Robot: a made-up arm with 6 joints.
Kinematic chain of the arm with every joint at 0, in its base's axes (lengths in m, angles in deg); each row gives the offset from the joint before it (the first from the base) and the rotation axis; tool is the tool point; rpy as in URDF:
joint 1: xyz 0 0 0.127 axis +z
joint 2: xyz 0 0 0 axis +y
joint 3: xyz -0.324 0 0.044 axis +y
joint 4: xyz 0.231 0 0.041 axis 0.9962 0 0.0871
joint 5: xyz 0 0 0 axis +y
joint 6: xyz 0.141 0 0.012 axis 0.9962 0 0.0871
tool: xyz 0 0 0 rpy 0 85 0
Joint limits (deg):
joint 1: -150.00..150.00
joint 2: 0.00..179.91
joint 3: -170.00..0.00
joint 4: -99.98..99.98
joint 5: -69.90..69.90
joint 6: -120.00..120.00
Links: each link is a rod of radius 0.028 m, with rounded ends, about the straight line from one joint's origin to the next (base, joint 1, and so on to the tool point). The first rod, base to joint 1, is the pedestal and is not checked.
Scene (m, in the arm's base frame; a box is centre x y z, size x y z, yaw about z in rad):
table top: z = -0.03
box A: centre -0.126 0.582 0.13 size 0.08 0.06 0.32 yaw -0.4
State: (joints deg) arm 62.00 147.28 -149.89 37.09 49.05 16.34
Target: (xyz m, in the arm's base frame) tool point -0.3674 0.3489 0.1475
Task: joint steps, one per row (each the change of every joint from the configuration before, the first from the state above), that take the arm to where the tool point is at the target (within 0.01 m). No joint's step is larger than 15 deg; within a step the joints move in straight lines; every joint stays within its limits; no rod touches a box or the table.
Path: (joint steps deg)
1: 5.32 -10.12 7.20 -10.07 5.21 -14.17
2: 5.31 -10.12 7.20 -10.07 5.22 -14.17
3: 5.32 -10.12 7.20 -10.07 5.21 -14.16
4: 5.31 -10.12 7.20 -10.07 5.21 -14.17
5: 10.88 7.25 2.63 10.78 0.00 14.17
6: 10.88 7.25 2.63 10.77 0.00 14.16
7: 10.88 7.25 2.64 10.78 0.00 14.17
8: 10.88 7.25 2.63 10.77 0.00 14.17

